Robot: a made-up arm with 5 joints.
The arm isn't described. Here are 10 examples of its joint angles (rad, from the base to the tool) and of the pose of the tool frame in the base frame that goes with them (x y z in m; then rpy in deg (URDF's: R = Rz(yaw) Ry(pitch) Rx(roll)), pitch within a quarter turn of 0, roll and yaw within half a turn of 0).
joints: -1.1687 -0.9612 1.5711 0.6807 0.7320
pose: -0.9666 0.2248 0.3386 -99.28 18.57 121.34
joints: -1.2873 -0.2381 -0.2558 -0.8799 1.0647
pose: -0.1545 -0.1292 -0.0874 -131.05 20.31 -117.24
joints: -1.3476 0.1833 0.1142 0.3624 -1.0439
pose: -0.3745 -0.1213 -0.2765 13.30 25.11 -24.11
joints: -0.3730 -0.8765 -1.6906 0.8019 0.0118
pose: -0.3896 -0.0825 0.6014 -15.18 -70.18 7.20
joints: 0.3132 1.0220 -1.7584 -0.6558 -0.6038
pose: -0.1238 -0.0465 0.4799 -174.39 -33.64 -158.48
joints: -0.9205 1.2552 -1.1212 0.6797 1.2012
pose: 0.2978 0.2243 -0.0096 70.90 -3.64 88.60
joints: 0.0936 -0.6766 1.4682 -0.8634 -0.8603
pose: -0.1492 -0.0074 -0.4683 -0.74 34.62 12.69
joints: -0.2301 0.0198 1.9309 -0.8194 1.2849
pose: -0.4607 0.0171 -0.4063 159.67 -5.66 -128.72
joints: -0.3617 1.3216 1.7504 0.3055 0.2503
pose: -0.0992 -0.0052 -0.5289 160.71 51.64 -141.41
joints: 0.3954 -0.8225 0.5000 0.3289 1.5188
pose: 0.0437 -0.3697 -0.2062 121.04 62.47 74.67
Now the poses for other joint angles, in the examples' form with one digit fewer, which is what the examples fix.
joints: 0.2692 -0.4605 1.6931 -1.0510 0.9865
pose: -0.077 0.061 -0.486 -167.0 38.7 -131.2
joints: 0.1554 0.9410 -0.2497 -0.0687 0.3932
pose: 0.358 0.378 0.230 -10.6 4.8 49.8
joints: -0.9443 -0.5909 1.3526 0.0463 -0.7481
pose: -0.818 -0.046 -0.059 -72.6 62.4 -109.5
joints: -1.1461 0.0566 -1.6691 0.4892 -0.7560
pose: -0.012 -0.239 0.408 55.1 -67.1 -45.5
